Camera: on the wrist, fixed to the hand. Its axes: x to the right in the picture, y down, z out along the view.
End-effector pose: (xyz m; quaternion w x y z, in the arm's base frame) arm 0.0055 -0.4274 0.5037 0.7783 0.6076 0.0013 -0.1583
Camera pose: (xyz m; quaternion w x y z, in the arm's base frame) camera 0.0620 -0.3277 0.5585 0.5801 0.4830 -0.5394 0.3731
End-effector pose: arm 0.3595 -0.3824 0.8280 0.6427 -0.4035 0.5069 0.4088
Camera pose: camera 0.2519 -0.4354 0.7861 0.2531 0.2014 0.6029 0.7293
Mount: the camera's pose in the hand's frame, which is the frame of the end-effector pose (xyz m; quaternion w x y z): 0.0186 0.0869 -0.0908 0.6852 0.1084 -0.1174 0.7106
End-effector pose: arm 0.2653 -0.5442 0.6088 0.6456 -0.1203 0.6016 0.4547
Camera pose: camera 0.1385 -0.5513 0.6039 0.2029 0.4684 0.4712 0.7193
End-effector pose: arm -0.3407 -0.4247 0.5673 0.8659 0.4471 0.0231 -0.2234
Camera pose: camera -0.2741 -0.3168 0.5748 0.7063 0.3904 -0.4277 0.4072
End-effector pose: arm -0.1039 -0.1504 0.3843 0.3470 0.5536 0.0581 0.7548
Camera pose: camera -0.2261 -0.1779 0.4056 0.3518 -0.5469 0.3125 -0.6925
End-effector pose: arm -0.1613 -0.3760 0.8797 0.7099 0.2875 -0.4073 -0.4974
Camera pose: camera -0.0386 -0.3637 0.9102 0.7609 -0.0739 -0.6207 0.1740
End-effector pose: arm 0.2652 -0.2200 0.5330 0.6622 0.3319 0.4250 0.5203
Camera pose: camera 0.1492 -0.1815 0.5676 0.0979 0.6623 0.0340 0.7420
